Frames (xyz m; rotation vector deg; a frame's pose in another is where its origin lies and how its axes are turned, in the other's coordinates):
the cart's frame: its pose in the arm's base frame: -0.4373 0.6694 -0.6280 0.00 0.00 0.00
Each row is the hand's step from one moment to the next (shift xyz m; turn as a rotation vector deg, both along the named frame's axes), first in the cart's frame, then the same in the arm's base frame.
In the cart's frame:
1: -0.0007 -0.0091 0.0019 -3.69 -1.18 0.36
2: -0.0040 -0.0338 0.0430 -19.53 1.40 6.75
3: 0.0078 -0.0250 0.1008 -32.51 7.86 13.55
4: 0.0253 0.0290 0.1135 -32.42 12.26 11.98
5: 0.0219 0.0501 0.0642 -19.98 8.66 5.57
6: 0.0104 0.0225 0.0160 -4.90 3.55 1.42
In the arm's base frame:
1: -0.0007 -0.0091 0.0019 -3.69 -1.18 0.36
2: -0.0040 -0.0338 0.0430 -19.53 1.40 6.75
3: 0.0078 -0.0250 0.1008 -32.51 7.86 13.55
4: 0.0253 0.0290 0.1135 -32.42 12.26 11.98
5: 0.0219 0.0501 0.0642 -19.98 8.66 5.57
6: 0.0104 0.0225 0.0160 -4.90 3.55 1.42

